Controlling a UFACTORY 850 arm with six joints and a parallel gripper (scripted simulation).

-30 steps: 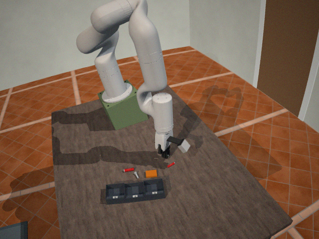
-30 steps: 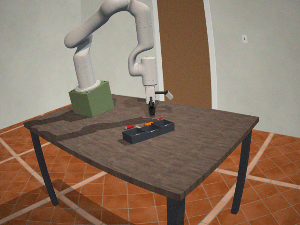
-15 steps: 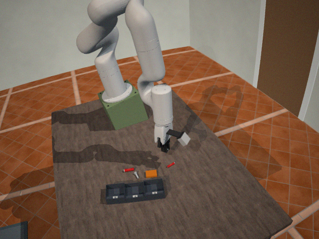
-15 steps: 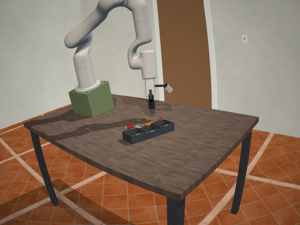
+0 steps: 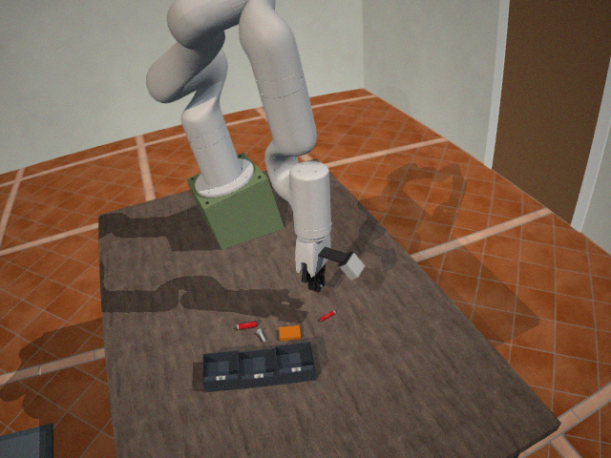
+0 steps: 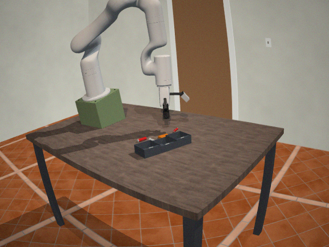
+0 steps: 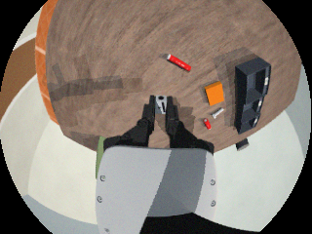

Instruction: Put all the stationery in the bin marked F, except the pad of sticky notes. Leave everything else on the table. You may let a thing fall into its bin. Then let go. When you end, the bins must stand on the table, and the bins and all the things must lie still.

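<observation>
The dark three-compartment bin is 200 mm to the right of my hand, 160 mm ahead of it and 60 mm below it. The rest, counted from my hand: thin red pen 80 mm below, 50 mm ahead, 10 mm to the left; grey clip-like piece 10 mm below; orange sticky-note pad 100 mm to the right, 80 mm below, 70 mm ahead.
</observation>
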